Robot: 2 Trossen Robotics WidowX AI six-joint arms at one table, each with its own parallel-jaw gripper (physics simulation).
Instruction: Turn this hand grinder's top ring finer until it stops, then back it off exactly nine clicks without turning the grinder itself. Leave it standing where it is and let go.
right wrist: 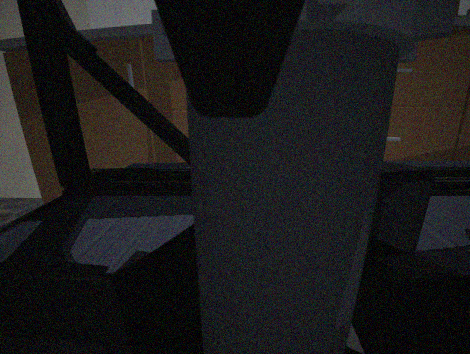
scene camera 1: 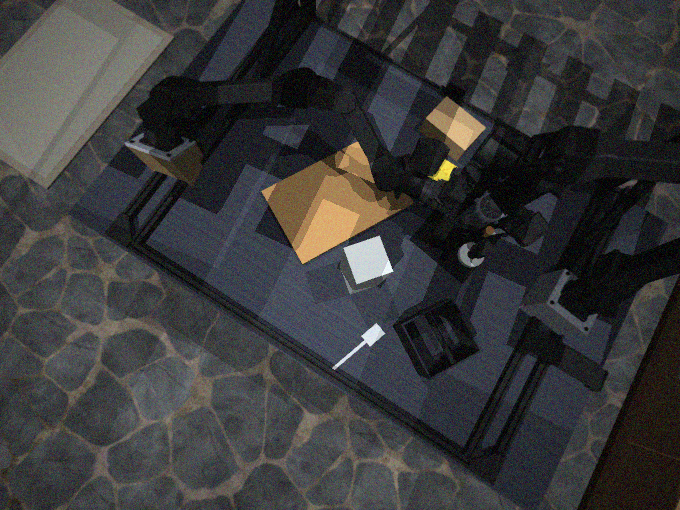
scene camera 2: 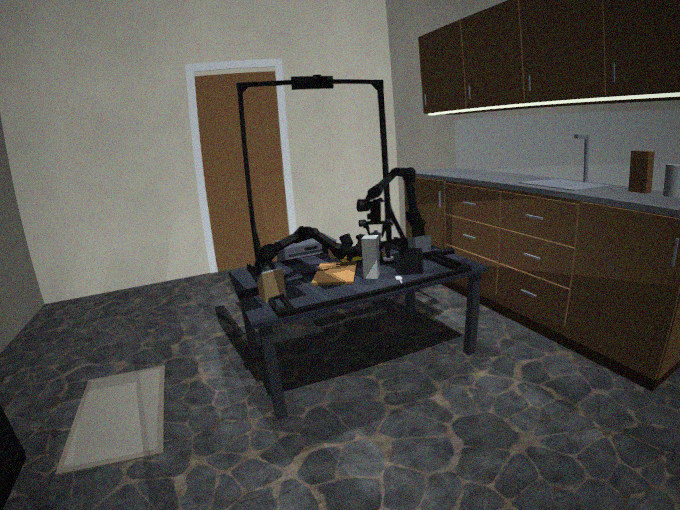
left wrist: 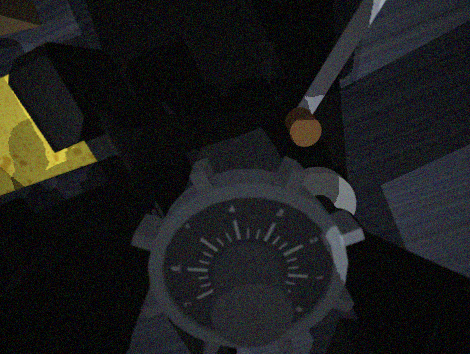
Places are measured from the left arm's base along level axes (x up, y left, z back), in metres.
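Pixels of known places: left gripper, fingertip midpoint: (right wrist: pixel 284 113) (scene camera 1: pixel 486 210) (left wrist: pixel 245 230); right gripper, fingertip midpoint: (scene camera 1: pixel 489 223) (scene camera 2: pixel 380 246); left arm's base, link origin: (scene camera 1: pixel 576 300) (scene camera 2: pixel 419 236); right arm's base, link origin: (scene camera 1: pixel 162 141) (scene camera 2: pixel 269 274).
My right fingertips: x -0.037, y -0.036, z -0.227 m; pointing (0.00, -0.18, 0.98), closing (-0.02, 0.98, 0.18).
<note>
Ahead of a thing's pixels: the offset from my right fingertips to its top centre. "spot": to the spot under its first point.
The hand grinder @(dx +0.095, dy +0.006, dz -0.030 m) (scene camera 1: pixel 487 208) stands at the right of the table, mostly hidden under the dark arms. In the left wrist view I look straight down on its grey top ring @(spot: dx +0.080, dy -0.002, dz -0.052 m) (left wrist: pixel 160 267) with lugs and tick marks. Its crank arm (left wrist: pixel 339 60) ends in a brown knob @(dx -0.032, dy -0.007, dz +0.016 m) (left wrist: pixel 304 130) (scene camera 1: pixel 488 231). My left gripper (scene camera 1: pixel 486 213) sits right over the ring and is shut on it; its fingers are hard to make out. My right gripper (scene camera 1: pixel 465 204) reaches in from the left and is shut on the grinder's grey body @(spot: dx +0.036, dy +0.007, dz -0.056 m) (right wrist: pixel 283 211), which fills the right wrist view.
An orange mat @(dx -0.054, dy +0.152, dz -0.307 m) (scene camera 1: pixel 328 213) lies mid-table, with a white box @(dx +0.132, dy +0.263, dz -0.151 m) (scene camera 1: pixel 365 259) (scene camera 2: pixel 370 253) in front of it. A black tray @(dx +0.032, dy +0.271, dz +0.058 m) (scene camera 1: pixel 436 339) and a white spatula @(dx -0.066, dy +0.393, dz -0.051 m) (scene camera 1: pixel 368 338) lie near the front edge. A tan box @(dx -0.009, dy -0.156, dz -0.202 m) (scene camera 1: pixel 454 126), a yellow piece @(dx -0.039, dy -0.048, dz -0.168 m) (scene camera 1: pixel 444 171) (left wrist: pixel 73 158) and a white crescent @(dx +0.024, dy +0.060, dz +0.020 m) (scene camera 1: pixel 471 255) (left wrist: pixel 346 198) lie close to the grinder.
</note>
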